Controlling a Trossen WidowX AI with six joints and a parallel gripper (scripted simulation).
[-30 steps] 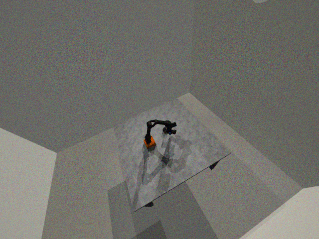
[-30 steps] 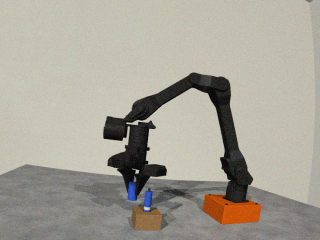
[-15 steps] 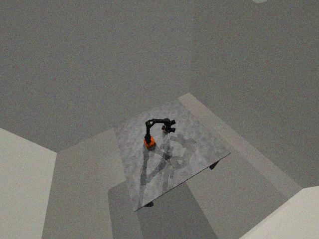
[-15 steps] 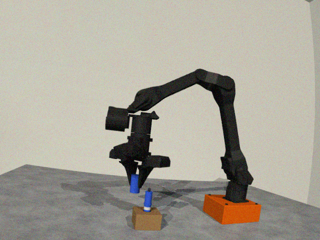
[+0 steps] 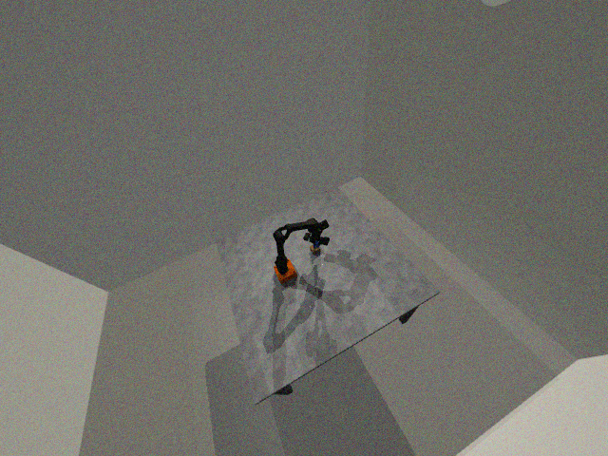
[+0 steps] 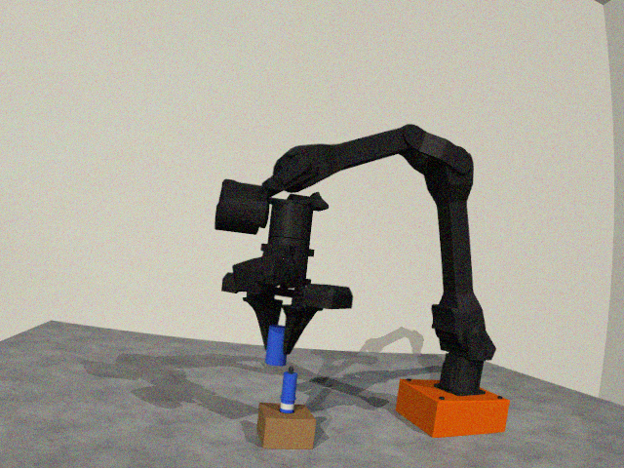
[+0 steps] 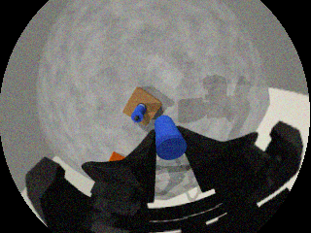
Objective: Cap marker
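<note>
Right now my gripper tip is 1 cm past the brown holder block, 4 cm to the right of it and 9 cm above it. Round my gripper tip: blue cap 1 cm above.
</note>
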